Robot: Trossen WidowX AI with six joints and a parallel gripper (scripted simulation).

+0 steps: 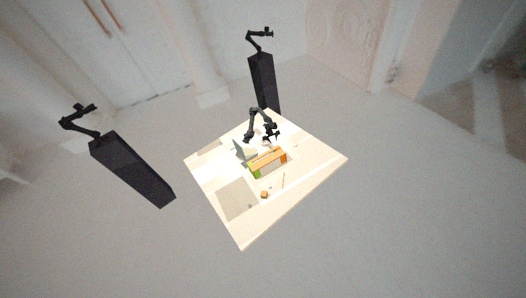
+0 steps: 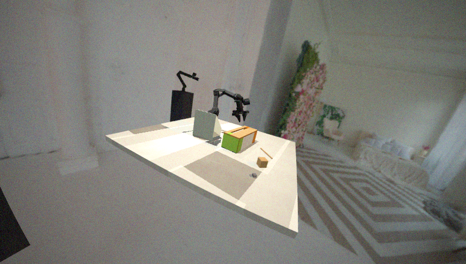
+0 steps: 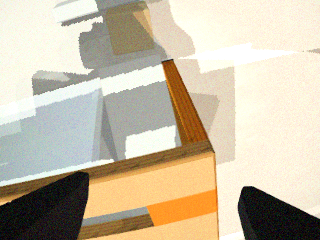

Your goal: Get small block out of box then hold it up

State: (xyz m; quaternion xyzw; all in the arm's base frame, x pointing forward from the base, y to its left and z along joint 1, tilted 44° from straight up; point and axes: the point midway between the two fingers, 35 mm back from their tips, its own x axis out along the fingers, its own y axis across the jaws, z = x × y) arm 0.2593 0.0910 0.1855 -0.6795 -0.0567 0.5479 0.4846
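The tan block is 2 cm behind my gripper tip and 15 cm below it. The rest, counted from my gripper tip: box: 3 cm ahead, 17 cm to the right, 10 cm below; thin orange stick: 32 cm ahead, 19 cm to the right, 16 cm below; brown cube: 32 cm ahead, 43 cm to the right, 14 cm below.
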